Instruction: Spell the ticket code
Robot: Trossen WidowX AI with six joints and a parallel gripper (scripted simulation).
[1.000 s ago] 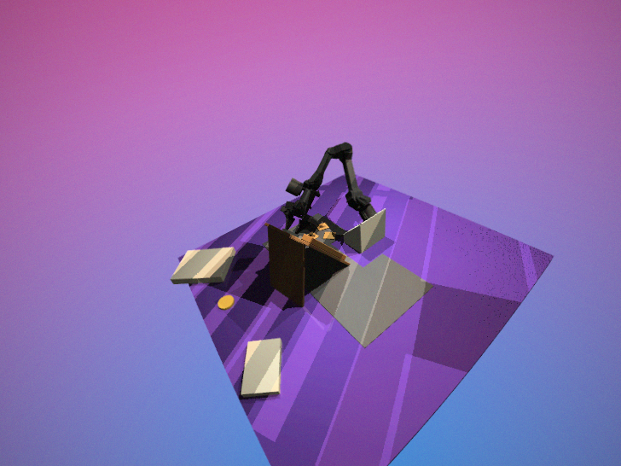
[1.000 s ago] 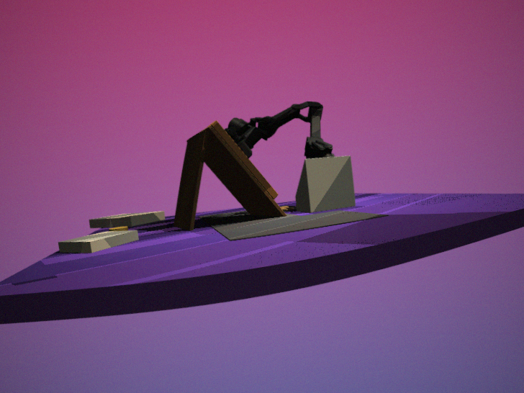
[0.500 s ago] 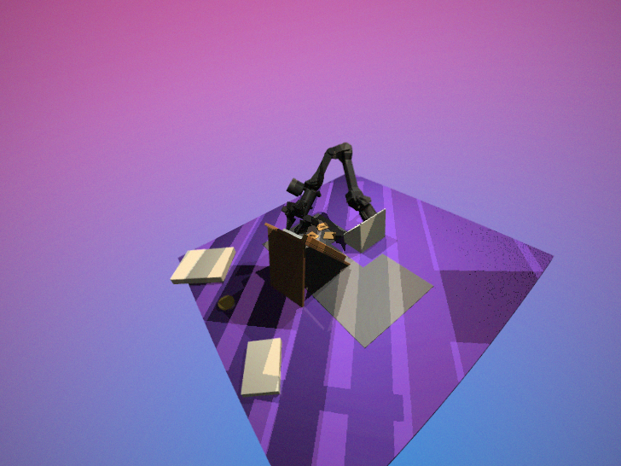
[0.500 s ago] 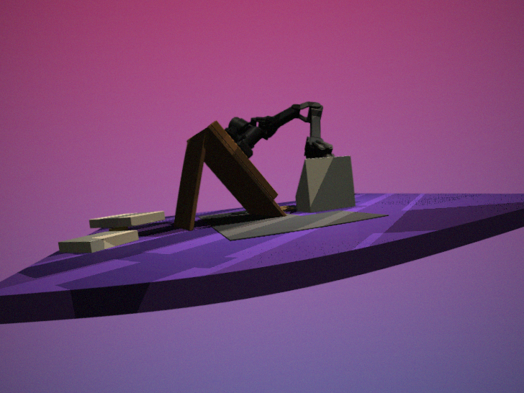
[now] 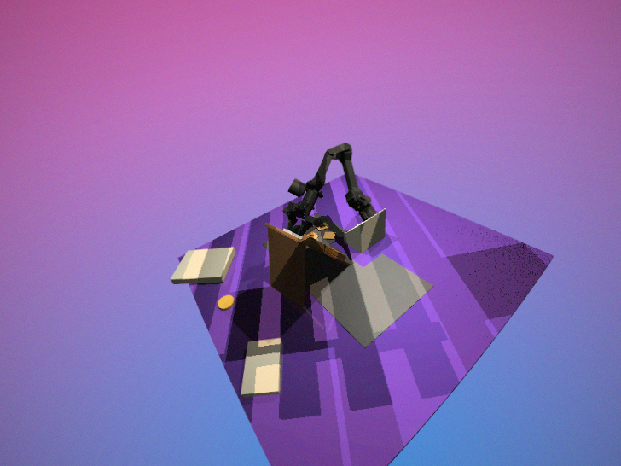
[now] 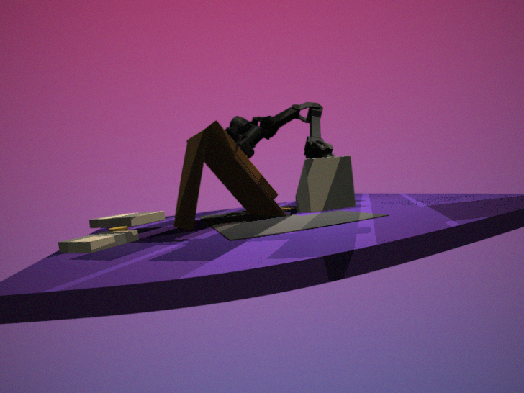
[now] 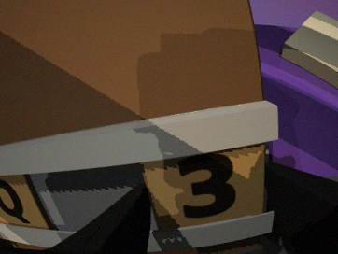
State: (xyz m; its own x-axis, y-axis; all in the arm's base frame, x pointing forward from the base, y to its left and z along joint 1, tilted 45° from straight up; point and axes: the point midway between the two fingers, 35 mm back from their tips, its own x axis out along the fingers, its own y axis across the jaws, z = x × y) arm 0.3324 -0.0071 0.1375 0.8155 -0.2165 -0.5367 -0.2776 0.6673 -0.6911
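Now: the white ticket 9 cm below my gripper tip, 8 cm behind it and 7 cm to the left of it. Also, from my gripper tip: letter tile: right at my gripper tip; grey mat: 17 cm below, 16 cm behind, 11 cm to the left; yellow disc: 38 cm ahead, 17 cm below.
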